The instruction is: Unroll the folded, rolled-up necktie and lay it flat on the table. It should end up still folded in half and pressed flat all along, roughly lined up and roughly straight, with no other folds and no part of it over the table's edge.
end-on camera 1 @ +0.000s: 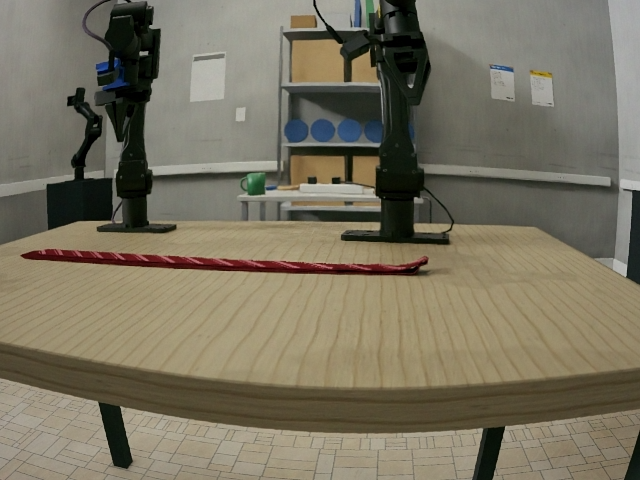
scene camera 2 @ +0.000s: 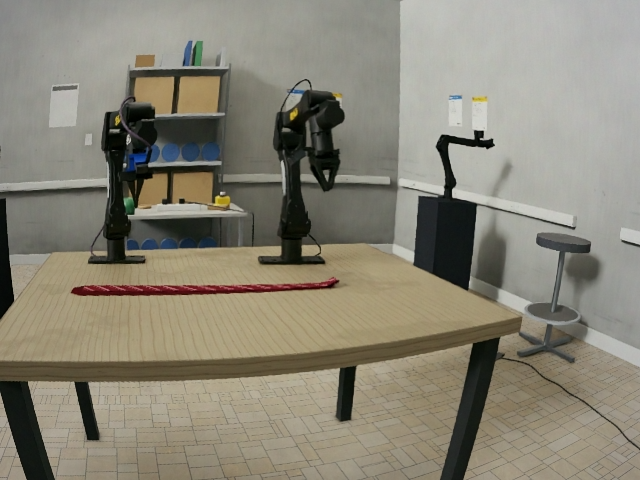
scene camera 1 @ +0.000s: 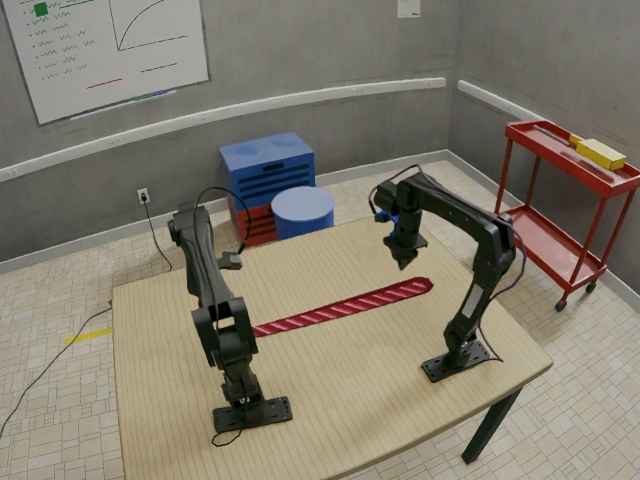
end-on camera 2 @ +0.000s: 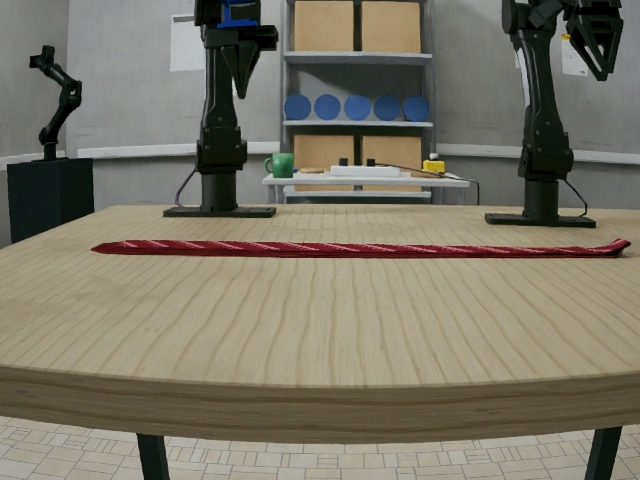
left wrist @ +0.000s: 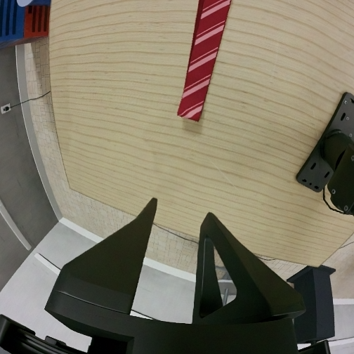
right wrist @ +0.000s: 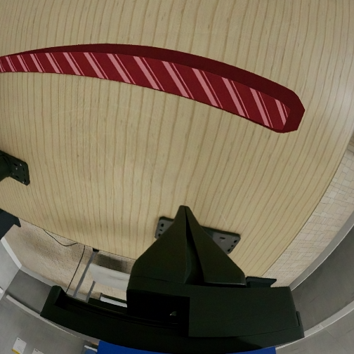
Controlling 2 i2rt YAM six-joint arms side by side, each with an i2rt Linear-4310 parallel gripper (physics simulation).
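The red necktie with pink stripes lies unrolled and roughly straight on the table, folded in half. A dark strip of its lower layer shows along one side and around the pointed end. Its folded end, on the left arm's side, curls up slightly off the table; the left arm hides it in scene camera 1. My left gripper is partly open, empty and high above the table. My right gripper is shut, empty and above the table, apart from the tie.
The left arm's base and right arm's base are mounted along the table's near side in scene camera 1. A blue drum and a blue and red cabinet stand beyond the far edge. A red cart stands on the right.
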